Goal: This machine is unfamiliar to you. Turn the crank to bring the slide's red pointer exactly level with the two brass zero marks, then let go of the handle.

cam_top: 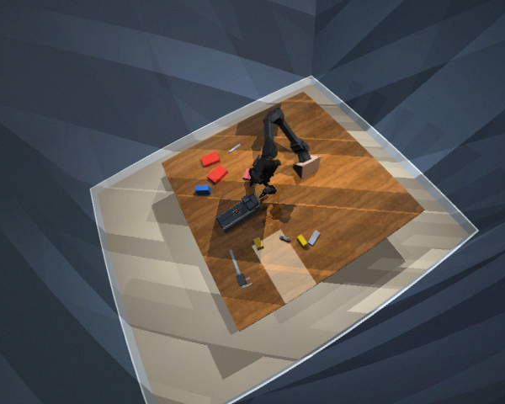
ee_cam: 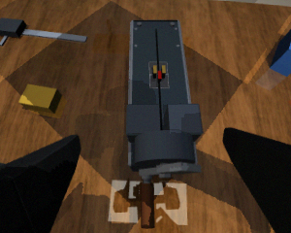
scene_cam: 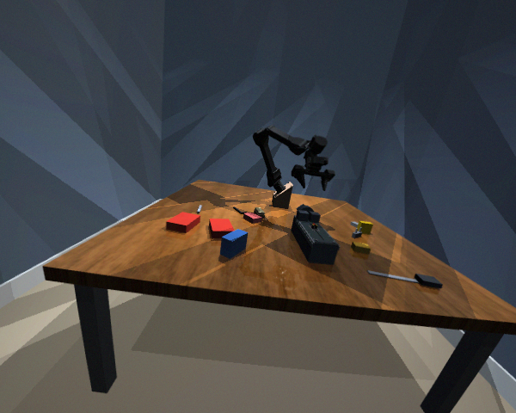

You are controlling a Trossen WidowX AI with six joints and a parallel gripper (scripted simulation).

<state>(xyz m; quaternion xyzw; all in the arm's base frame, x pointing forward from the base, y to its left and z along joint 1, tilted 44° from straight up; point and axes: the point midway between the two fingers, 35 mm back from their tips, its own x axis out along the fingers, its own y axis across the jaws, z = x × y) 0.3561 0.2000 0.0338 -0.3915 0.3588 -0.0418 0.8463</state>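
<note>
My gripper tip is now 50 mm past the brown crank handle, 10 mm to the left of it and 130 mm above it. From my gripper tip the other things lie so: pink block 30 mm behind, 250 mm to the right, 190 mm below; ochre block 90 mm ahead, 220 mm to the left, 190 mm below; red pointer 130 mm ahead, 120 mm below.
</note>
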